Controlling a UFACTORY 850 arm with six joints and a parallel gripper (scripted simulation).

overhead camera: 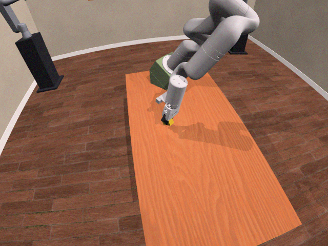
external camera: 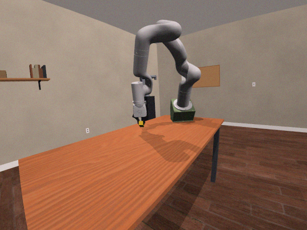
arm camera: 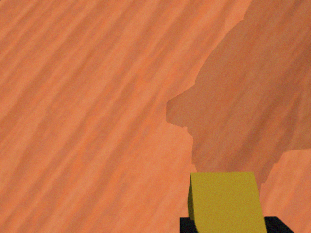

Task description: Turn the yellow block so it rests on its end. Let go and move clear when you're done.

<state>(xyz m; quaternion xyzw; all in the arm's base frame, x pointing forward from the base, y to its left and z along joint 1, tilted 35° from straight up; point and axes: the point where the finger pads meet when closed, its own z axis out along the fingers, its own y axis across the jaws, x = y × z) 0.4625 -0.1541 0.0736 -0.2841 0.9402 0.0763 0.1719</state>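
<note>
Right now the yellow block is 20 mm below my hand.
</note>
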